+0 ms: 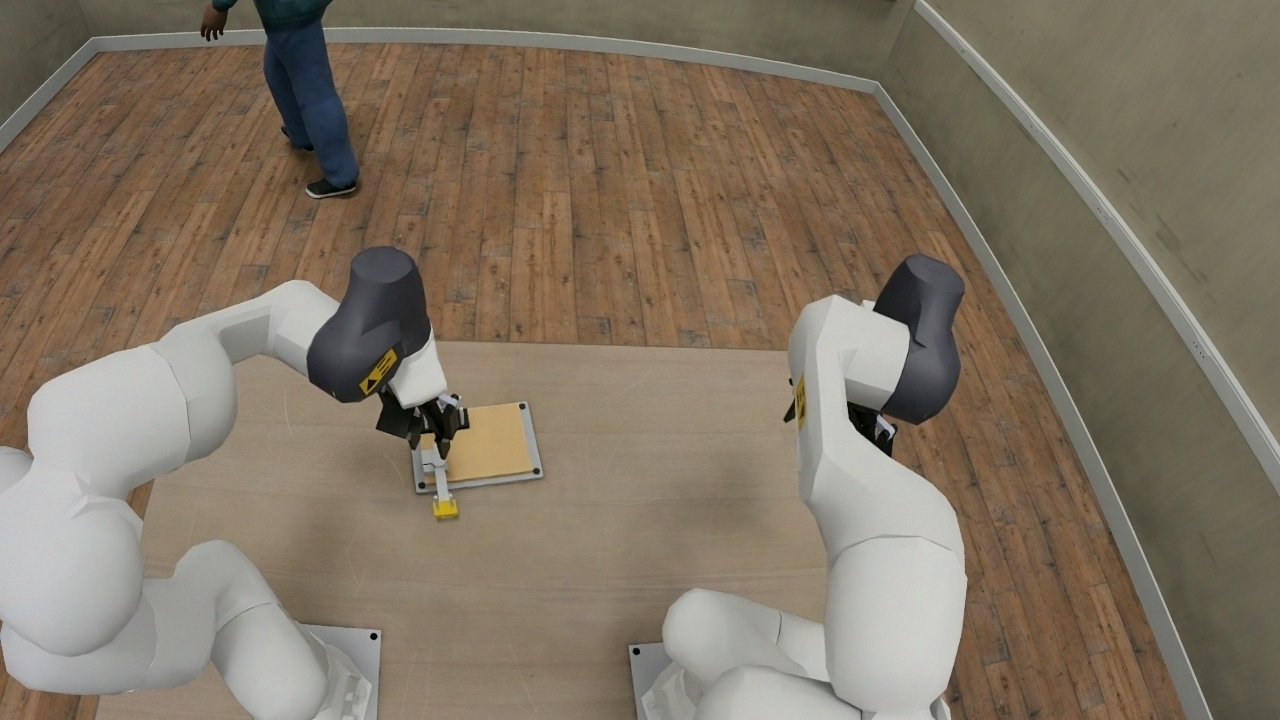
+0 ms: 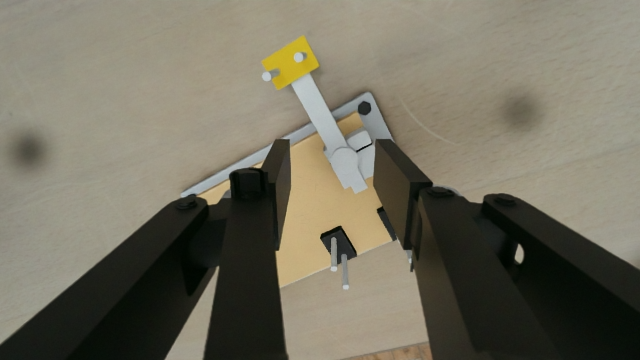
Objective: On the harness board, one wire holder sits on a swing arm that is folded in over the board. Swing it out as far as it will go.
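The harness board (image 1: 492,443) (image 2: 305,210) lies on the table, a tan panel on a grey base. The grey swing arm (image 1: 441,483) (image 2: 320,115) reaches from its pivot near one corner across the board's near edge. Its yellow wire holder (image 1: 444,509) (image 2: 290,62), with two pale pegs, is outside the board, over the table. My left gripper (image 1: 429,445) (image 2: 332,162) is open and empty, above the pivot end of the swing arm and apart from it. My right gripper (image 1: 872,428) is open and empty at the right, partly hidden by its arm.
A black wire holder (image 2: 338,242) with two pegs stands on the board near its far edge. Another black piece (image 2: 386,223) is partly hidden by a left finger. The table (image 1: 581,555) stretches between the arm bases. A person (image 1: 308,98) is on the floor behind.
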